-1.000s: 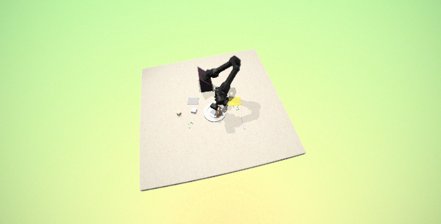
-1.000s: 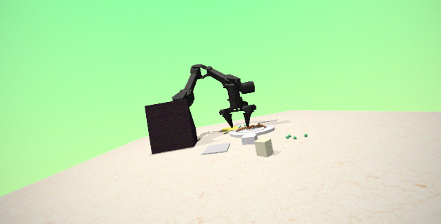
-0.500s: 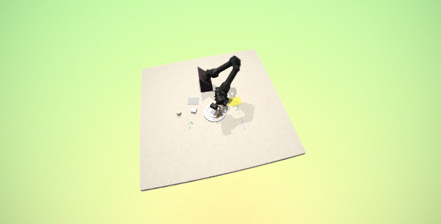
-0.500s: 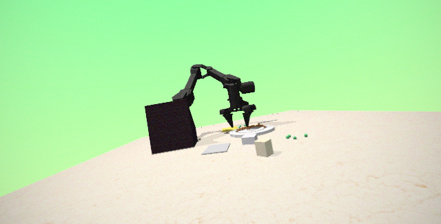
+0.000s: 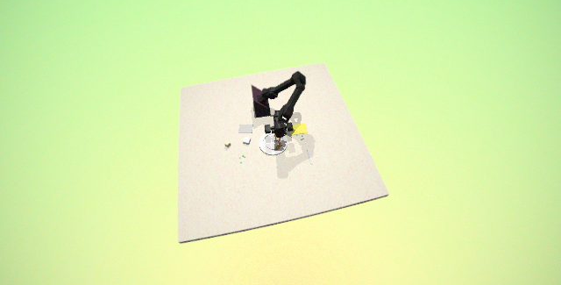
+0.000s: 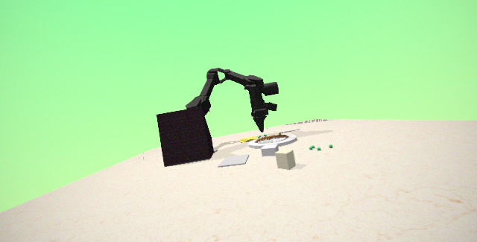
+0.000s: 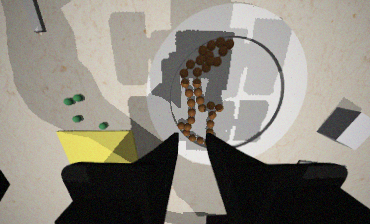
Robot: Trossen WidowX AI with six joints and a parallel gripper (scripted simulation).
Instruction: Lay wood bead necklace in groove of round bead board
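The round white bead board lies 3 cm ahead of my gripper tip, 5 cm to the right of it and 4 cm below it. From my gripper tip the other things lie so: thin white strip: 18 cm ahead, 18 cm to the left, 4 cm below; yellow card: 6 cm behind, 15 cm to the left, 4 cm below; grey flat plate: 13 cm behind, 23 cm to the right, 4 cm below.
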